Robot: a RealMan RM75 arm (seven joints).
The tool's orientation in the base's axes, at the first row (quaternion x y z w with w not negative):
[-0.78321, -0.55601, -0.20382, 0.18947]
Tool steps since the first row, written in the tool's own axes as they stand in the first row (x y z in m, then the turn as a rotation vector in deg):
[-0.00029, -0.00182, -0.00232, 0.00, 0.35, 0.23]
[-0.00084, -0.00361, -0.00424, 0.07, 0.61, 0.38]
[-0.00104, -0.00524, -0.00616, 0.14, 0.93, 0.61]
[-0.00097, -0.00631, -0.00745, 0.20, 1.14, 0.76]
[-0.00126, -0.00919, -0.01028, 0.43, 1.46, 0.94]
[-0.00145, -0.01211, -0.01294, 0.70, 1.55, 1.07]
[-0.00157, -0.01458, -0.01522, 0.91, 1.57, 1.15]
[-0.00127, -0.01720, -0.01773, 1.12, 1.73, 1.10]
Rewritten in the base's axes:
[-0.00206, -0.00088, 0.00193, 0.36, 0.01, -0.22]
[-0.00413, -0.00177, 0.00339, 0.64, 0.07, -0.33]
[-0.00595, -0.00243, 0.00502, 0.99, 0.14, -0.51]
[-0.00708, -0.00271, 0.00622, 1.22, 0.20, -0.62]
[-0.01021, -0.00353, 0.00866, 1.61, 0.38, -0.67]
[-0.01332, -0.00417, 0.01102, 1.79, 0.64, -0.64]
[-0.01595, -0.00469, 0.01305, 1.89, 0.84, -0.60]
[-0.01861, -0.00496, 0.01552, 2.09, 0.93, -0.46]

